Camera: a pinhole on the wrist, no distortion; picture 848 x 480 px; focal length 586.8 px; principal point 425.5 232.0 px. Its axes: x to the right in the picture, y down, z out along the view. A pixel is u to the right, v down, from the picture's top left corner.
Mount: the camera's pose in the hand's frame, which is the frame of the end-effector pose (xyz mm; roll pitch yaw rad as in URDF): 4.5 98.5 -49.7 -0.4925 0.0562 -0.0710
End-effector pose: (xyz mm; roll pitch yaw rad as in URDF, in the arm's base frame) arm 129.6 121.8 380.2 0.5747 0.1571 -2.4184
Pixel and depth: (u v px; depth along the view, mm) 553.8 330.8 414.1
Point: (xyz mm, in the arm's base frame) 76.3 -113.6 775.4
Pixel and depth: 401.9 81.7 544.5
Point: -0.6 106.9 912.8
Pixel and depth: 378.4 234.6 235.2
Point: 157.1 24.4 623.4
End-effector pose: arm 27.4 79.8 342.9 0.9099 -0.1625 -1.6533
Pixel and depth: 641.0 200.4 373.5
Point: -52.0 -23.8 732.2
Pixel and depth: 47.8 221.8 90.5
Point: 94.1 141.7 467.9
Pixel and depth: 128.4 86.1 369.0
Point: -89.3 301.1 675.7
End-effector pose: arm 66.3 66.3 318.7 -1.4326 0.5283 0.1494
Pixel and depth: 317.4 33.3 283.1
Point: -53.9 317.1 233.4
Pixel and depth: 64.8 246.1 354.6
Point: -259.0 328.3 197.2
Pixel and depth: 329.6 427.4 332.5
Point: -147.2 277.6 46.7
